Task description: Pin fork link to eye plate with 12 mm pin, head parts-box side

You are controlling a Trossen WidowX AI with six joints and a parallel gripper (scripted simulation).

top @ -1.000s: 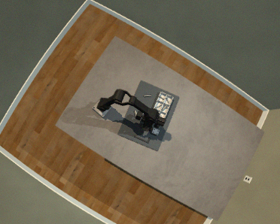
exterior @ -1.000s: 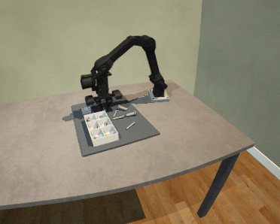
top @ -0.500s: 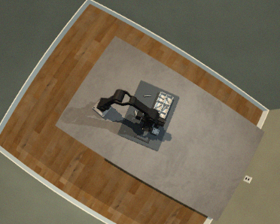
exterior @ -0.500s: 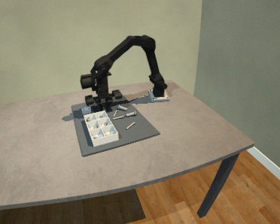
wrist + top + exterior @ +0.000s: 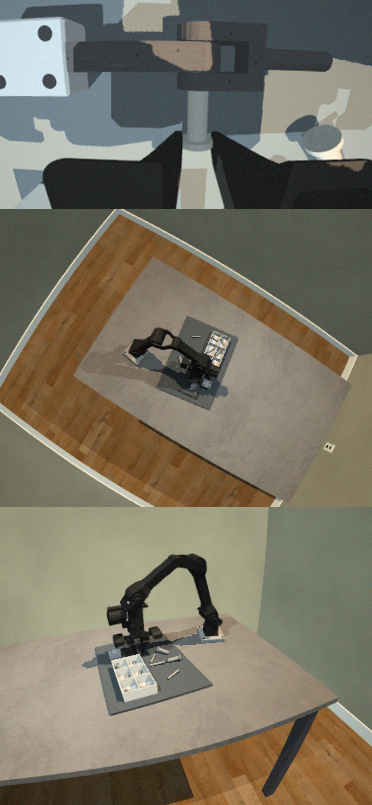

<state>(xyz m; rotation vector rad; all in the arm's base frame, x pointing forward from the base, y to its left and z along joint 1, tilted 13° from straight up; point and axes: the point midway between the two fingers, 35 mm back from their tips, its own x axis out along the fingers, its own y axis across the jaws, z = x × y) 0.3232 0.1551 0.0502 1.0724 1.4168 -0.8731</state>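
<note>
Now: hand 3 cm short of the eye plate, 4 cm to the left of it and 3 cm above it. The rest, counted from my hand: dark bar: 9 cm ahead, 12 cm to the right, 4 cm below; then pale block: 11 cm ahead, 2 cm to the right, 2 cm below; then dark mat: 2 cm behind, 5 cm to the left, 5 cm below.
</note>
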